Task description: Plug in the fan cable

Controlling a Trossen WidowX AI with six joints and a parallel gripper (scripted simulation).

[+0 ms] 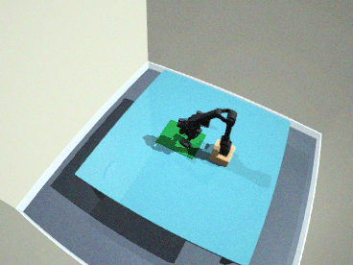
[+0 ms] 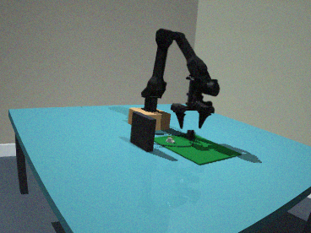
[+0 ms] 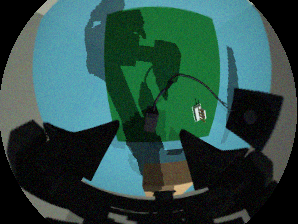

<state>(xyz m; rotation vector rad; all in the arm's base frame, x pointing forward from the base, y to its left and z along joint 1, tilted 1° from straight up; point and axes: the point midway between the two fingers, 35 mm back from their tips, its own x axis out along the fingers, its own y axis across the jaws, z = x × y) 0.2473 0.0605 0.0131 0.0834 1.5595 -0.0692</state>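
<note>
Right now my gripper tip is 30 mm above the dark plug. Also, from my gripper tip: black square fan 240 mm to the right, 30 mm ahead, 10 mm above; white header key 110 mm to the right, 40 mm below, 10 mm ahead; green board 90 mm ahead, 60 mm below, 30 mm to the right.
</note>
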